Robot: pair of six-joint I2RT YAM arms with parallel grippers.
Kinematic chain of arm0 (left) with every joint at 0, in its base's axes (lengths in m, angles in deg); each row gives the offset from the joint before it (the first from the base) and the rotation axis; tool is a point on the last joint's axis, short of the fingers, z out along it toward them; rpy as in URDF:
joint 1: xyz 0 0 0.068 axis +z
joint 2: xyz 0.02 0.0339 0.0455 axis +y
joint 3: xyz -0.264 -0.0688 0 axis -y
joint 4: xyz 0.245 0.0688 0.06 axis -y
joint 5: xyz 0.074 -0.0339 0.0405 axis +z
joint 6: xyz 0.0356 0 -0.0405 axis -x
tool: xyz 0 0 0 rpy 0 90 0
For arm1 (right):
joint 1: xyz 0 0 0.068 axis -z
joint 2: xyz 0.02 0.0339 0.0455 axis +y
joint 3: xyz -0.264 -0.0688 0 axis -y
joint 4: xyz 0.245 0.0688 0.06 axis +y
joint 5: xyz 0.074 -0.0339 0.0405 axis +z
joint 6: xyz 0.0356 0 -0.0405 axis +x
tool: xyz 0 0 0 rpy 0 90 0
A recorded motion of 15 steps. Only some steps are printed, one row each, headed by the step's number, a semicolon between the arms.
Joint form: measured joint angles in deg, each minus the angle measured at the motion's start. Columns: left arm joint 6, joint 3, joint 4, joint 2, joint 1, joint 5; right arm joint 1, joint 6, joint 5, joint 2, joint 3, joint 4.
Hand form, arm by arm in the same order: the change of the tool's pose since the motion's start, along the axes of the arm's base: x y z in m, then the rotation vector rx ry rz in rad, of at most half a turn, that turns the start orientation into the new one. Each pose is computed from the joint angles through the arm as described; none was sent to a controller.
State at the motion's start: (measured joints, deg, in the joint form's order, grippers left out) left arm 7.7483 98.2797 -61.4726 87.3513 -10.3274 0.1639; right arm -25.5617 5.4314 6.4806 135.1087 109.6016 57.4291
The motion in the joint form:
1: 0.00 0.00 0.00 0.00 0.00 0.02; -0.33 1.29 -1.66 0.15 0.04 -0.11
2: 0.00 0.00 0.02 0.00 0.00 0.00; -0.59 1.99 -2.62 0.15 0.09 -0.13
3: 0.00 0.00 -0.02 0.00 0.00 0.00; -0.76 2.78 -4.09 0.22 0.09 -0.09
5: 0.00 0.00 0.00 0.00 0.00 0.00; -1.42 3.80 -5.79 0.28 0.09 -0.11
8: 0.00 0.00 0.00 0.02 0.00 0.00; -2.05 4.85 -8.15 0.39 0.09 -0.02
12: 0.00 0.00 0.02 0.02 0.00 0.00; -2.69 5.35 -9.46 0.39 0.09 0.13
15: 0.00 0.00 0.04 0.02 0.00 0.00; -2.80 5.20 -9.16 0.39 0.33 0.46
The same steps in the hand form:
1: 0.0000 0.0000 0.0000 0.0003 0.0000 0.0002; -0.0004 0.0017 -0.0011 -0.0244 -0.0093 -0.0200
2: 0.0000 0.0000 0.0000 -0.0001 -0.0003 0.0000; -0.0009 0.0031 -0.0009 -0.0378 -0.0162 -0.0297
3: 0.0000 0.0000 0.0000 0.0001 0.0003 0.0000; -0.0011 0.0035 -0.0015 -0.0603 -0.0244 -0.0435
5: 0.0000 0.0000 0.0000 0.0000 0.0000 0.0000; -0.0030 0.0074 -0.0020 -0.0851 -0.0358 -0.0533
8: 0.0001 0.0000 -0.0001 0.0001 0.0003 0.0000; -0.0048 0.0106 -0.0028 -0.1208 -0.0510 -0.0654
12: 0.0001 0.0000 -0.0001 0.0000 0.0000 0.0000; -0.0071 0.0144 -0.0028 -0.1408 -0.0598 -0.0656
15: 0.0002 0.0000 -0.0001 -0.0001 -0.0003 0.0000; -0.0076 0.0154 -0.0018 -0.1372 -0.0563 -0.0603

